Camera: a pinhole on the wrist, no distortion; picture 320 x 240 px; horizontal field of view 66.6 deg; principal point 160.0 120.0 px. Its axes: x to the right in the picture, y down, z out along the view. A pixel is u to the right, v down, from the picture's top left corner.
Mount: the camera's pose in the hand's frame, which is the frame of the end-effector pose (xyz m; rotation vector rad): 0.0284 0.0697 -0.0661 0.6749 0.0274 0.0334
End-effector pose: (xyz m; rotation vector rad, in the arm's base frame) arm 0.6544 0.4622 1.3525 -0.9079 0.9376 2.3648
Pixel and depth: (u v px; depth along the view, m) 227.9 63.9 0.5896
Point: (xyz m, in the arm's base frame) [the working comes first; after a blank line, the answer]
In the camera's frame: 0.1644 -0.1358 0.5896

0.6152 0.9850 1.1960
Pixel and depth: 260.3 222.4 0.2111
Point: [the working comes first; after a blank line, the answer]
In the camera's frame: 0.0869 0.0887 0.2111

0.5016 0.5837 1.3563
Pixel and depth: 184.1 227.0 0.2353
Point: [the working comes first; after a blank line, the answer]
In the camera's frame: 0.0233 0.1034 0.2353

0.5369 0.5993 1.4144
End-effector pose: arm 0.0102 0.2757 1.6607 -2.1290 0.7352 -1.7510
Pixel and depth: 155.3 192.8 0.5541
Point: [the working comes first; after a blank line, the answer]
In the camera's frame: -0.0107 0.1656 0.5541

0.5006 0.3332 1.6620
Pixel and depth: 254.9 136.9 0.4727
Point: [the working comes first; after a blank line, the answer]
In the camera's frame: 0.1842 0.0328 0.4727

0.3905 0.2778 1.8789
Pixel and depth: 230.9 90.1 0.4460
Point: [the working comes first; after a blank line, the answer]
In the camera's frame: 0.1298 -0.0547 0.4460

0.3217 0.3590 1.8795
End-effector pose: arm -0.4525 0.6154 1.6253 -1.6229 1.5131 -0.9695
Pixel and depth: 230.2 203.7 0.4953
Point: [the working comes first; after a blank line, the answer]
In the camera's frame: 0.1427 0.1702 0.4953

-0.0238 0.4391 1.5249
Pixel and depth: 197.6 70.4 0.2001
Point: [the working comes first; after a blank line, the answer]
In the camera's frame: 0.0309 -0.0407 0.2001

-0.3533 0.5542 1.6745
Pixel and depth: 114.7 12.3 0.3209
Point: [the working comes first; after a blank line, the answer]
In the camera's frame: -0.0597 -0.1419 0.3209

-0.2535 0.6487 1.7934
